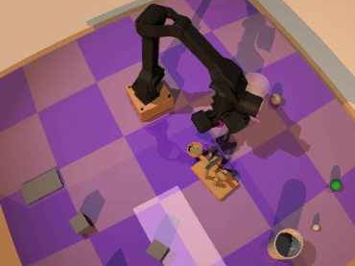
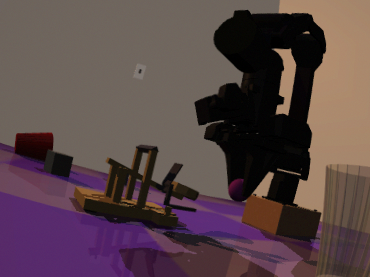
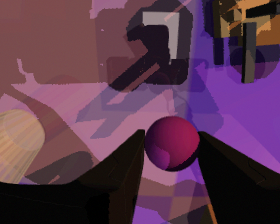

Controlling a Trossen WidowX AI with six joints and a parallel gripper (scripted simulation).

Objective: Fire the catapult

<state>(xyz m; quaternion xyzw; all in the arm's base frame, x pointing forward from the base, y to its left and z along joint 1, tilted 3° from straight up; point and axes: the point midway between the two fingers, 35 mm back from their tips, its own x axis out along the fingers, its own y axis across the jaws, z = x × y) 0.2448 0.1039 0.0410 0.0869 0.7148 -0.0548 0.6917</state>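
The catapult lies 100 mm to the right of my gripper tip, 70 mm ahead of it and 20 mm below it. Round my gripper tip: white mug (430 mm ahead, 120 mm to the right, 40 mm below); grey ball (250 mm to the left, 50 mm below, 50 mm ahead); purple ball (10 mm above).
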